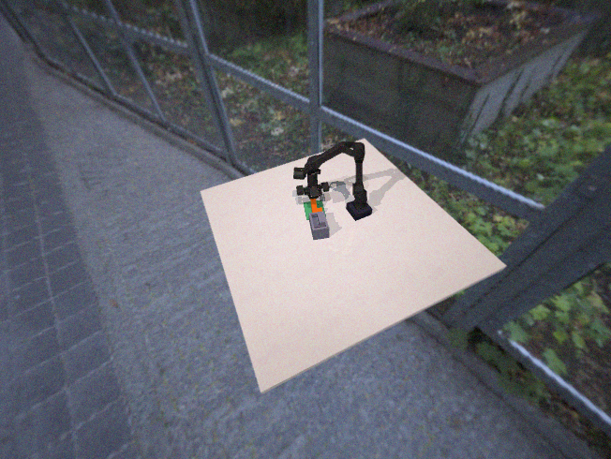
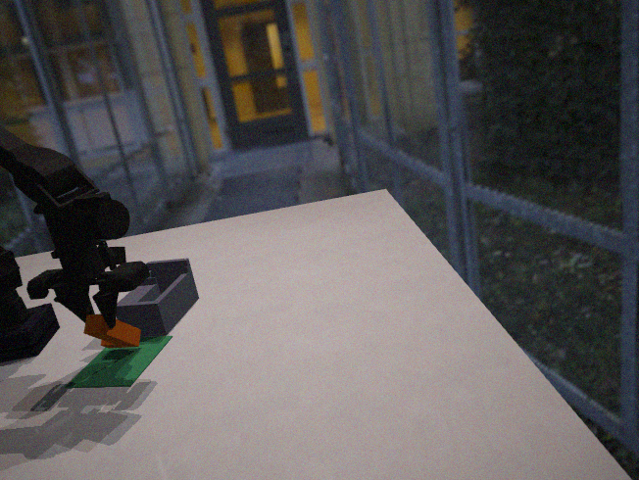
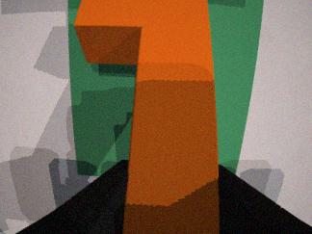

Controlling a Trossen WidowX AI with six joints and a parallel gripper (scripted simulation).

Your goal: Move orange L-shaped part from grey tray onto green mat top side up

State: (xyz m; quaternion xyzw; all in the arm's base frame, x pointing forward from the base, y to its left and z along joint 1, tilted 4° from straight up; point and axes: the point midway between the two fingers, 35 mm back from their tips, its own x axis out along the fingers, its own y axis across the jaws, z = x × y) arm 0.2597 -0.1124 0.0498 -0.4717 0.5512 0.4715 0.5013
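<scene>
My gripper tip is now 30 mm to the right of the orange L-shaped part, 30 mm above it and 10 mm past it. Also, from my gripper tip: green mat 90 mm below, 20 mm to the left.
</scene>
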